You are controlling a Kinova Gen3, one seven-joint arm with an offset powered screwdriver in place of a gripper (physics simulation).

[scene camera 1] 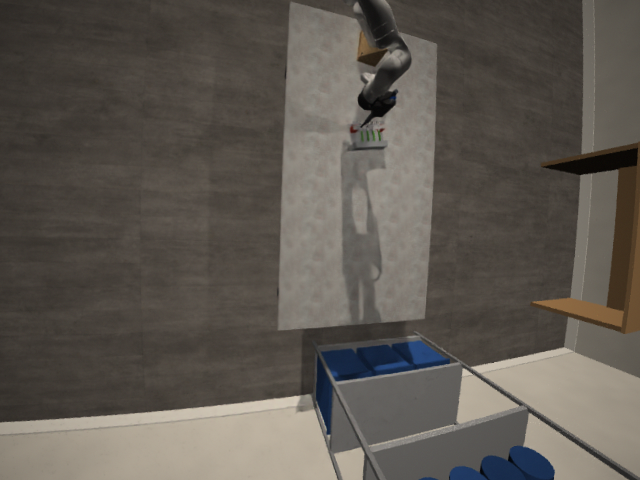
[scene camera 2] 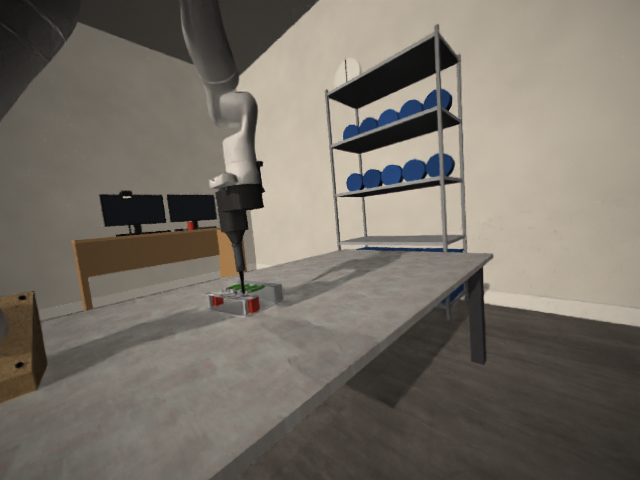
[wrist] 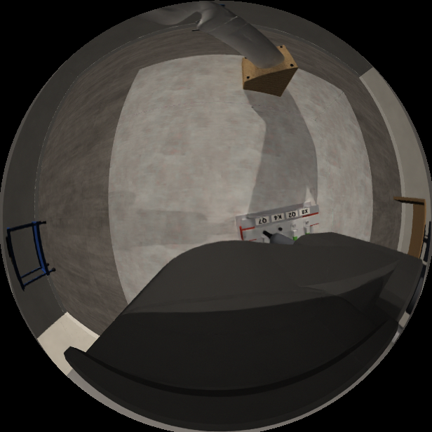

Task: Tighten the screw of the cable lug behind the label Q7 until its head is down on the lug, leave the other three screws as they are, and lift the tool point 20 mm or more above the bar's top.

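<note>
The terminal unit (scene camera 1: 370, 145) (scene camera 2: 272, 293) (wrist: 242, 220) stands on the table, with green cables (scene camera 1: 367, 136) and red end parts (scene camera 2: 253, 304). In the wrist view its labels read upside down: Q7 (wrist: 262, 220), K4 (wrist: 278, 217), Q2 (wrist: 292, 214) and X8 (wrist: 304, 211). My screwdriver (scene camera 1: 362, 126) (scene camera 2: 242, 292) (wrist: 265, 233) has its tip down at the unit, just behind the Q7 label. The bit and its sleeve hide the Q7 screw and lug; contact and screw height cannot be told. A dark round spot (wrist: 280, 229) shows behind K4. The tool has no fingers.
A wooden block (scene camera 1: 370, 51) (scene camera 2: 20, 341) (wrist: 270, 80) stands on the table (scene camera 1: 315, 232) (scene camera 2: 206, 392) (wrist: 185, 150) near the arm's base. A metal shelf rack (scene camera 2: 442, 206) with blue bins stands beyond the far end. A desk (scene camera 2: 149, 253) with two monitors stands at the left in scene camera 2.
</note>
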